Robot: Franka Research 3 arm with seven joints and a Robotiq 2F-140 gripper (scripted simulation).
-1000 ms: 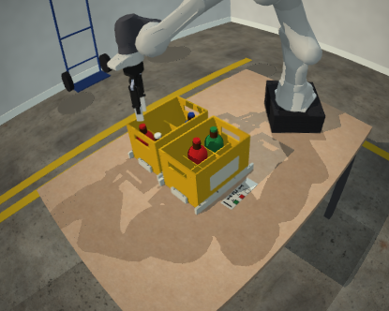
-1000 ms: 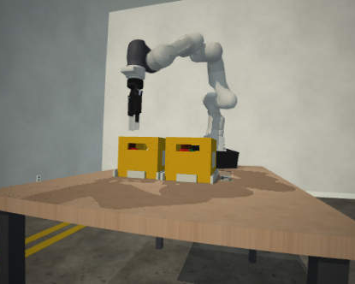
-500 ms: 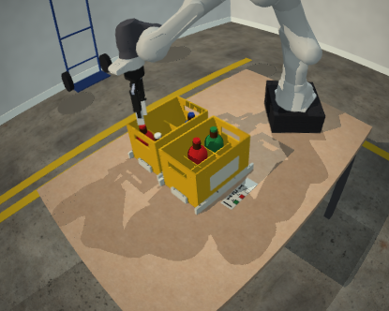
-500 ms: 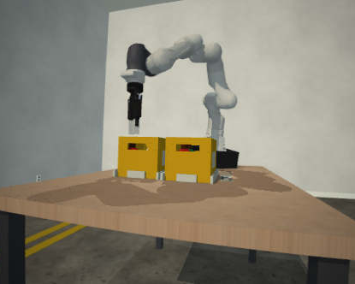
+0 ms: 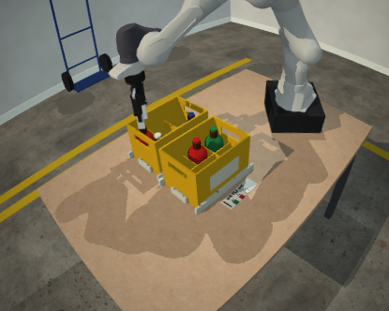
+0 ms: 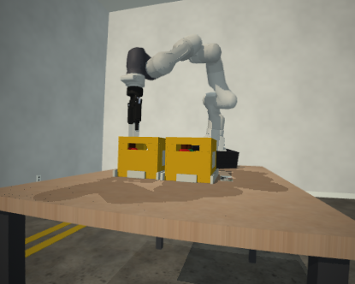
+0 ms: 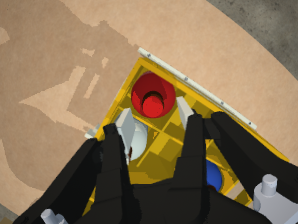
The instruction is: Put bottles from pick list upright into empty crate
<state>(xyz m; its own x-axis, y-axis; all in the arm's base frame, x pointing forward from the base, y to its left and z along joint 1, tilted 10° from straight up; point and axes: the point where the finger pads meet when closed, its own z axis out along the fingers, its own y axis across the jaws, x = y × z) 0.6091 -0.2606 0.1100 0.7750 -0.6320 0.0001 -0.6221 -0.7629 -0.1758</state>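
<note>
My hand is 1 cm past the white-capped bottle, 9 cm to the right of it and 11 cm above it. From my hand the other things lie so: red-label bottle: 10 cm behind, 21 cm to the left, 11 cm below; blue-label bottle: 18 cm behind, 7 cm to the left, 11 cm below; green bottle: 18 cm behind, 20 cm to the left, 11 cm below.
</note>
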